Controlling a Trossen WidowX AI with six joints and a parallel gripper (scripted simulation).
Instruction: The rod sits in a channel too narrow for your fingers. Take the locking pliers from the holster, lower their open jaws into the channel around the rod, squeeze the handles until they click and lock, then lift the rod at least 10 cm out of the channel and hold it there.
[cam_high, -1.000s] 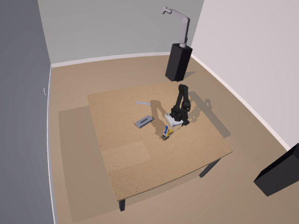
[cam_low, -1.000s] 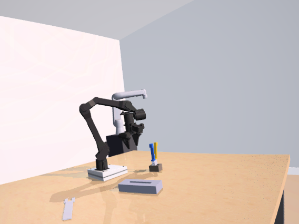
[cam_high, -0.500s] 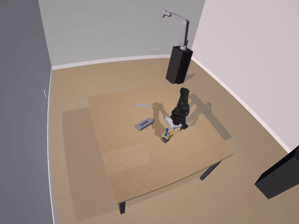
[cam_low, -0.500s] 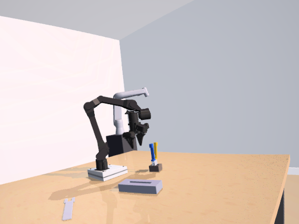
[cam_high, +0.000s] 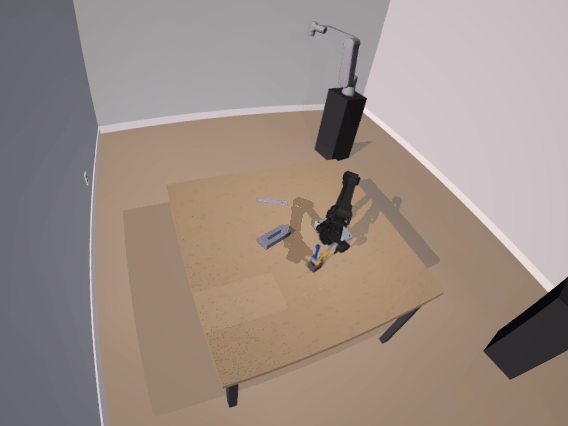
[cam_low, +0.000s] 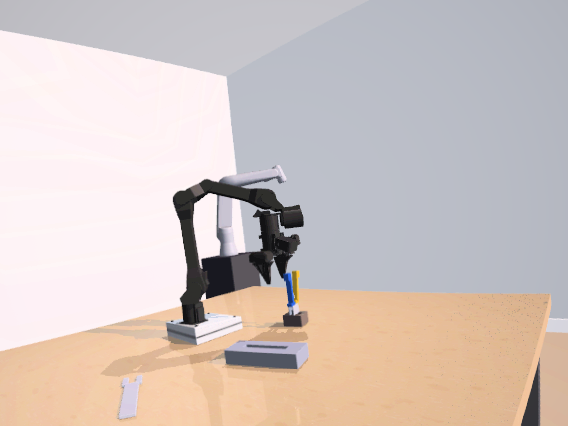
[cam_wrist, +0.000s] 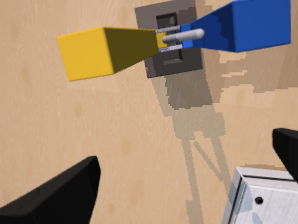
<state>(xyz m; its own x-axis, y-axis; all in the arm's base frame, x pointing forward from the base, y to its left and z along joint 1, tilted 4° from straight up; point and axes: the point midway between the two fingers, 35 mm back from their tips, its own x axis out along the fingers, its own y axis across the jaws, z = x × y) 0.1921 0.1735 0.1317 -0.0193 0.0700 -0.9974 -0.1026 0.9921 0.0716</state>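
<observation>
My gripper tip is 6 cm short of the silver pin and 3 cm above it. Round my gripper tip: dark holster 5 cm ahead, 12 cm below; grey channel block 14 cm ahead, 27 cm to the right, 11 cm below; yellow handle 5 cm ahead, 2 cm to the left, 3 cm below.
</observation>
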